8 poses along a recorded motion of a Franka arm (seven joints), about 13 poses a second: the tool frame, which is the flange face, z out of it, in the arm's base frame.
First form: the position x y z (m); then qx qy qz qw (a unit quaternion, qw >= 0).
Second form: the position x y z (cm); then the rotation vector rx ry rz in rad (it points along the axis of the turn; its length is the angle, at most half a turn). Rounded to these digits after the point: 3 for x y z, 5 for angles.
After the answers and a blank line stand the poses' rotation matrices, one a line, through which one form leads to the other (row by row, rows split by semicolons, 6 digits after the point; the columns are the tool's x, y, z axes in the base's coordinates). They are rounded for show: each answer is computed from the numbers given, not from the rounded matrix.
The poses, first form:
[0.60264 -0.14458 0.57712 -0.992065 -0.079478 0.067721 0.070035]
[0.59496 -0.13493 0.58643 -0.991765 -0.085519 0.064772 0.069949]
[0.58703 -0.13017 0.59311 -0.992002 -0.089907 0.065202 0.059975]
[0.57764 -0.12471 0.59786 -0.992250 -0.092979 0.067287 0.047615]
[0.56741 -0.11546 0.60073 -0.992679 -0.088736 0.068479 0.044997]
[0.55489 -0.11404 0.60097 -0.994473 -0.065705 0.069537 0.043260]
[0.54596 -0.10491 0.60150 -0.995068 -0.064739 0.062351 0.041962]
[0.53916 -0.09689 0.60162 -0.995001 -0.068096 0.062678 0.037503]
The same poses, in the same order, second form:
[60.264 -14.458 57.712 -2.98492 -0.23913 0.20376]
[59.496 -13.493 58.643 -2.98417 -0.25732 0.19490]
[58.703 -13.017 59.311 -3.00281 -0.27215 0.19737]
[57.764 -12.471 59.786 -3.02615 -0.28357 0.20521]
[56.741 -11.546 60.073 -3.03230 -0.27106 0.20918]
[55.489 -11.404 60.097 -3.04101 -0.20092 0.21264]
[54.596 -10.491 60.150 -3.04525 -0.19812 0.19082]
[53.916 -9.689 60.162 -3.05339 -0.20897 0.19234]

0.978194 0.148209 -0.145500; 0.167180 -0.977557 0.128194; -0.123235 -0.149723 -0.981018
0.976982 0.160568 -0.140441; 0.178691 -0.975587 0.127668; -0.116513 -0.149824 -0.981823
0.975331 0.170555 -0.140145; 0.186197 -0.976639 0.107266; -0.118577 -0.130715 -0.984303
0.973655 0.178109 -0.142385; 0.190925 -0.978175 0.081979; -0.124677 -0.107005 -0.986411
0.974873 0.170010 -0.143941; 0.182335 -0.980202 0.077182; -0.127970 -0.101488 -0.986572
0.981695 0.124667 -0.143990; 0.136700 -0.987623 0.076904; -0.132620 -0.095180 -0.986586
0.983842 0.123607 -0.129520; 0.134072 -0.988096 0.075437; -0.118654 -0.091583 -0.988703
0.982869 0.130810 -0.129837; 0.140213 -0.987913 0.066095; -0.119622 -0.083167 -0.989330

